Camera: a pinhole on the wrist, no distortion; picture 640 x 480 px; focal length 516.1 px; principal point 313.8 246.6 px. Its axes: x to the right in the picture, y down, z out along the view. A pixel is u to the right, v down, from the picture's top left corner.
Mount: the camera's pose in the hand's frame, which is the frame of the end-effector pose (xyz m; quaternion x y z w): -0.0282 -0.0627 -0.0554 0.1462 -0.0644 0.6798 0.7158
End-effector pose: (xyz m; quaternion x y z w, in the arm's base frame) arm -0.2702 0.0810 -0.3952 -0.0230 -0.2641 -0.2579 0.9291
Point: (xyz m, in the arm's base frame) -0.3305 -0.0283 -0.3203
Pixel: 280 40
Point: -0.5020 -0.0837 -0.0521
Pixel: 290 180
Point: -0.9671 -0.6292 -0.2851
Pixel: outside the picture
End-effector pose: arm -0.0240 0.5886 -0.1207 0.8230 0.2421 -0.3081 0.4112
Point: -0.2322 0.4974 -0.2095
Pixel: 308 447
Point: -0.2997 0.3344 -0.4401
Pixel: 321 277
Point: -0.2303 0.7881 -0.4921
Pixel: outside the picture
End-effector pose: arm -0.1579 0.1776 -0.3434 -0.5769 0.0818 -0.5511 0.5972
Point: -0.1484 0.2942 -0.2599
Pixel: 372 342
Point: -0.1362 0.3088 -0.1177
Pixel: 190 174
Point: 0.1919 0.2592 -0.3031
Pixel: outside the picture
